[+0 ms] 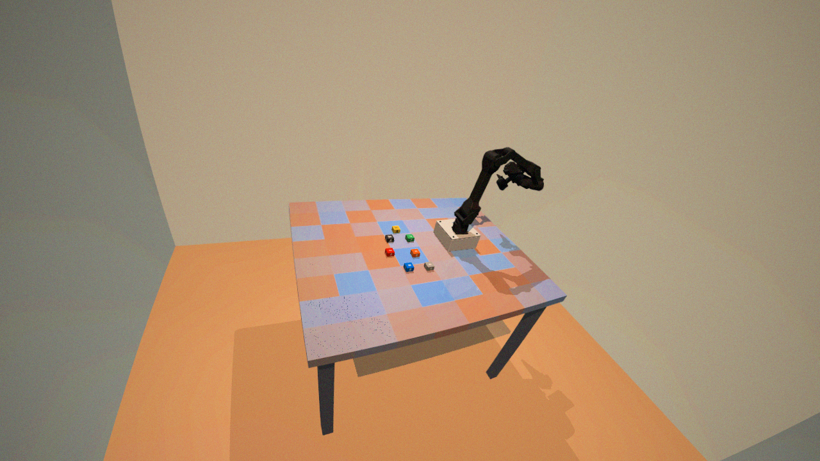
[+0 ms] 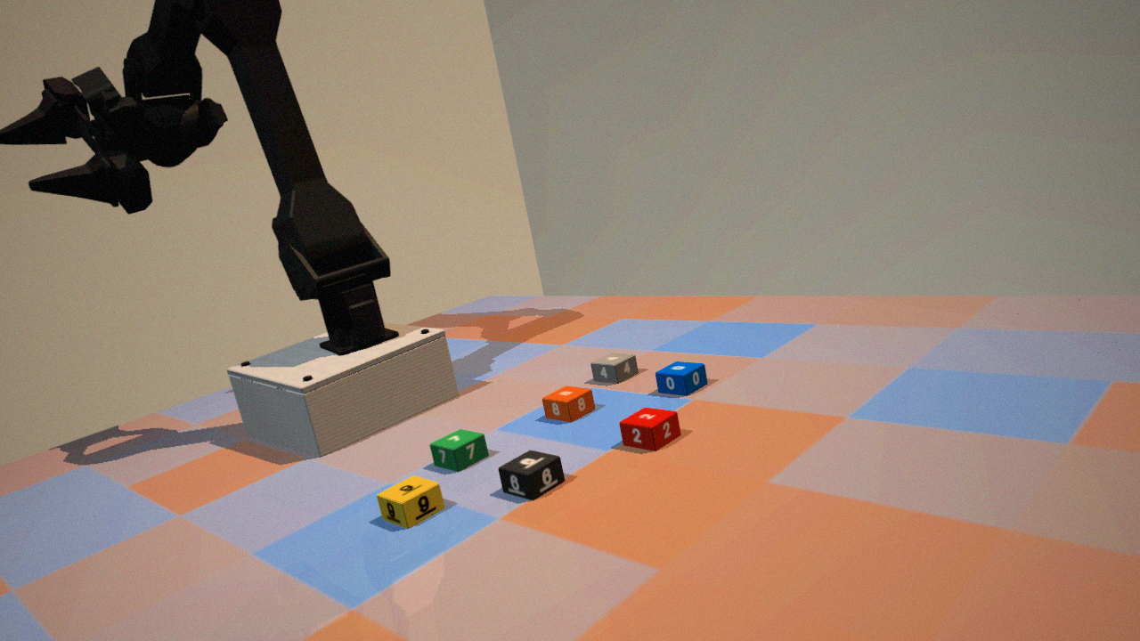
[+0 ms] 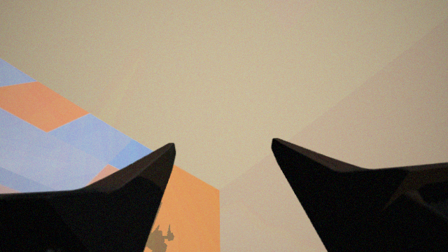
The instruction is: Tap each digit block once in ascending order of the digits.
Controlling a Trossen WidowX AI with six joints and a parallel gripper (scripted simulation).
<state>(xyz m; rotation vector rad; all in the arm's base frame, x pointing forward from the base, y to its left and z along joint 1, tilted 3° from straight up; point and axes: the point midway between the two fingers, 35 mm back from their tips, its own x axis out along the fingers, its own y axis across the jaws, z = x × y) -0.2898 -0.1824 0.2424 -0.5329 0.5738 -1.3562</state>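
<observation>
Now: gripper tip 560 mm short of the blue 0 block, 400 mm to the right of it and 310 mm above it. From my gripper tip the other things lie so: green 7 block 510 mm ahead, 200 mm to the left, 310 mm below; yellow 9 block 560 mm ahead, 130 mm to the left, 310 mm below; orange 8 block 510 mm ahead, 310 mm to the left, 310 mm below.
</observation>
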